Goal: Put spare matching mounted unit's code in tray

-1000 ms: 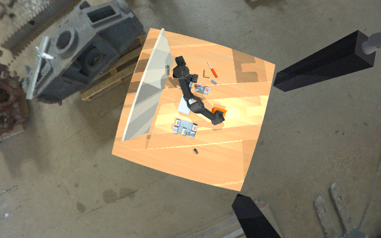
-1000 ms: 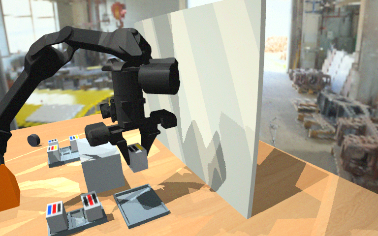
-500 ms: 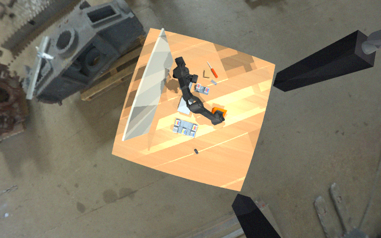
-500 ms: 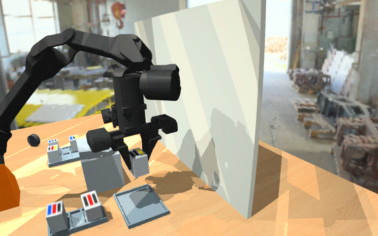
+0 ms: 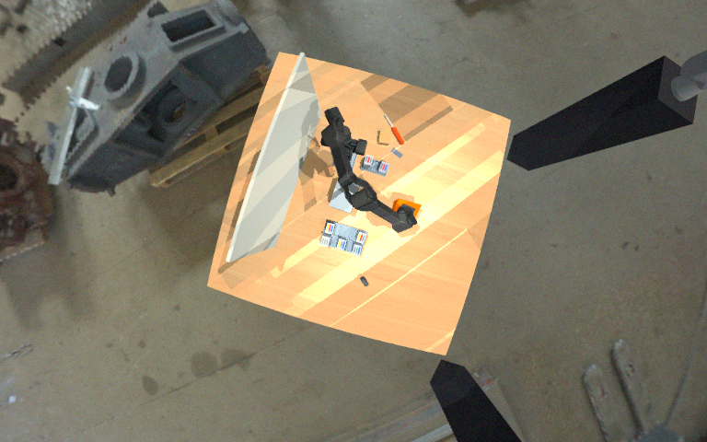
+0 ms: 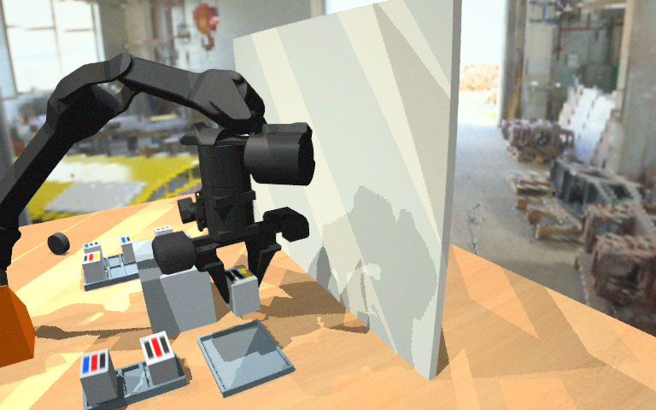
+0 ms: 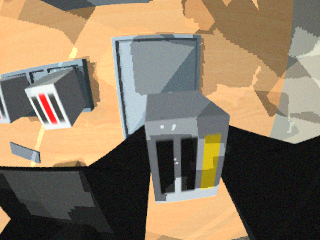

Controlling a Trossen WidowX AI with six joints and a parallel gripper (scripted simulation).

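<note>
My gripper tip is now 1 cm past the grey tray and 9 cm above it. Also, from my gripper tip: mounted unit 8 cm behind, 19 cm to the left, 5 cm below; wall panel 18 cm ahead, 20 cm to the left, 13 cm above; wooden block 14 cm behind, 15 cm to the right, 8 cm below.
</note>
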